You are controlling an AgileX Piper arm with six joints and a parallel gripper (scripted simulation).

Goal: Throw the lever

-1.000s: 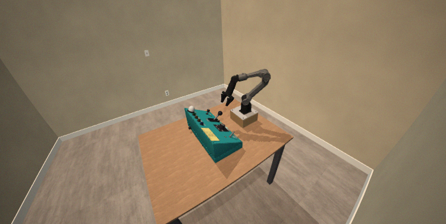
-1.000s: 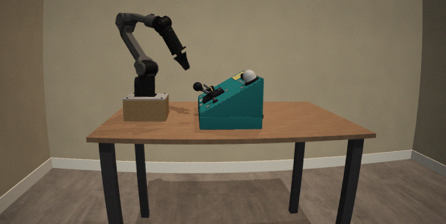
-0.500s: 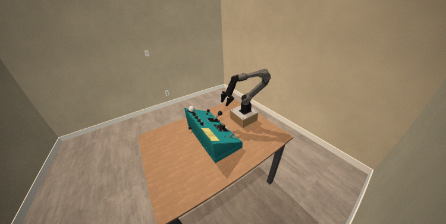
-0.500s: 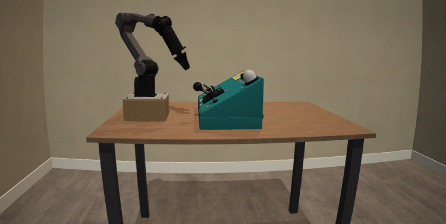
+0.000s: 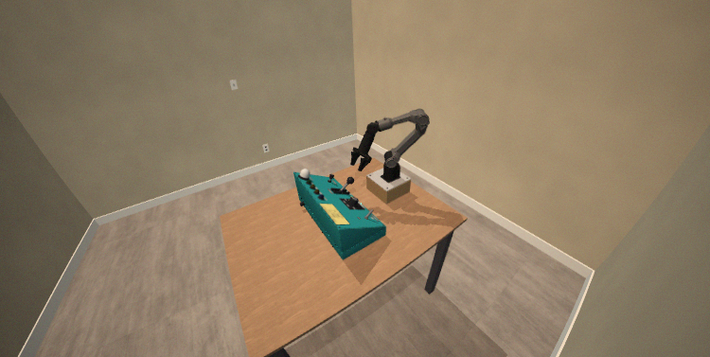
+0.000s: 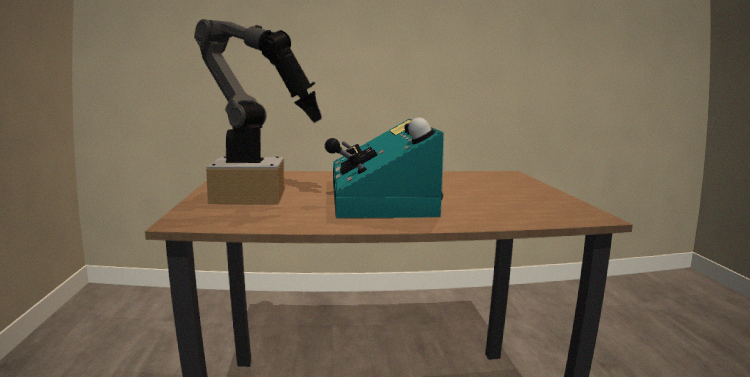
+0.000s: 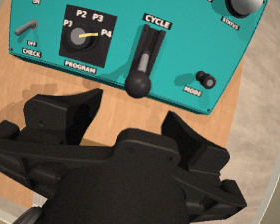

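Now: the teal console 13 cm ahead of my hand, 12 cm below it and 6 cm to the left of it. From my hand the other things lie so: rotary selector (11 cm to the left, 10 cm below, 10 cm ahead); then toggle (24 cm to the left, 10 cm below, 9 cm ahead).
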